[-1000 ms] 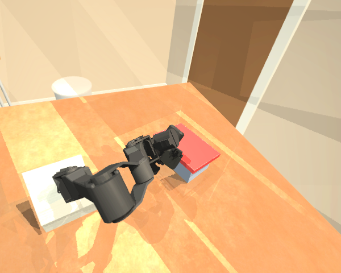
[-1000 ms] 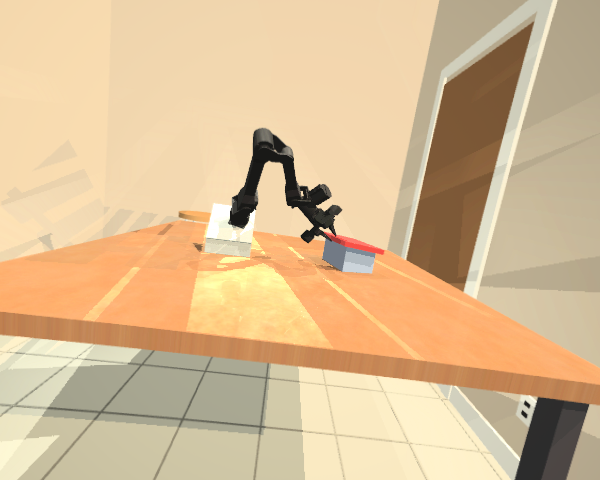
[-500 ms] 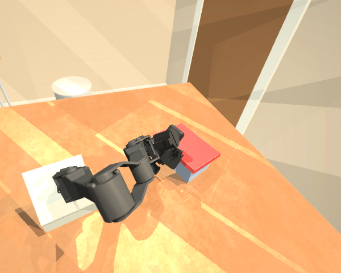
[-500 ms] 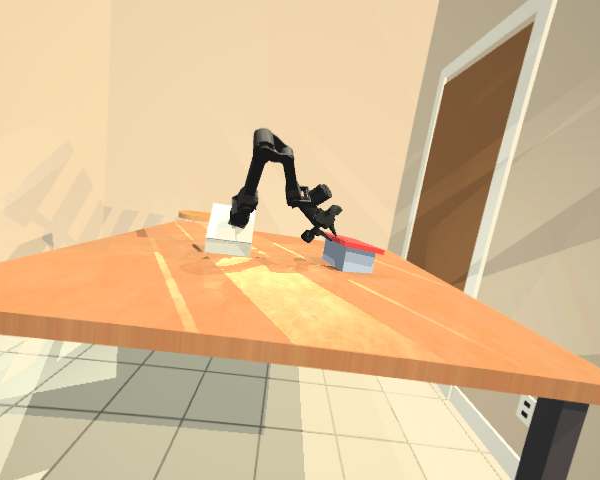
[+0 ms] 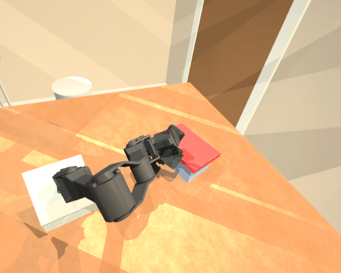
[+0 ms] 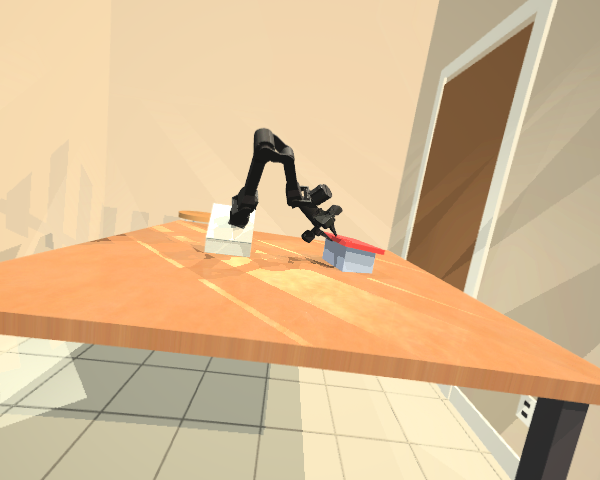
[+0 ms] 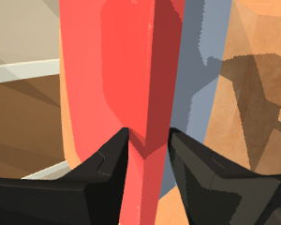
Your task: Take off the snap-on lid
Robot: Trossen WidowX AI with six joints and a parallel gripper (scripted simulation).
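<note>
Right now my gripper tip is 70 mm short of the lid and 20 mm to the right of it. Also, from my gripper tip: storage box (70 mm ahead, 20 mm to the left, 60 mm below).
</note>
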